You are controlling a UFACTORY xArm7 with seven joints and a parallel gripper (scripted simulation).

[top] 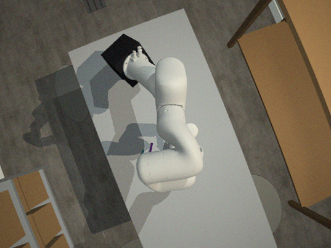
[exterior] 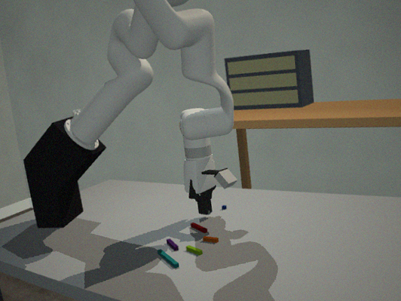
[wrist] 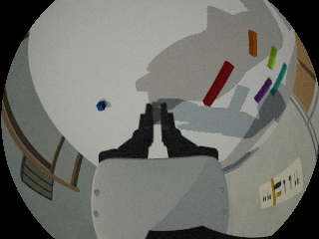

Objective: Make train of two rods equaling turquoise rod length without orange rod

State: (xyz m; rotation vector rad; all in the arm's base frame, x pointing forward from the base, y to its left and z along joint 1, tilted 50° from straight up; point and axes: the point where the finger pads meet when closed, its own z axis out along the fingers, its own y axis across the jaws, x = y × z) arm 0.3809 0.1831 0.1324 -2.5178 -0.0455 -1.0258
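Right now my hand is 2 cm above the grey rod. The rest, counted from my hand: red rod (7 cm to the right, 6 cm ahead, 3 cm below); orange rod (15 cm ahead, 10 cm to the right, 3 cm below); blue rod (8 cm to the left, 3 cm below, 1 cm behind).
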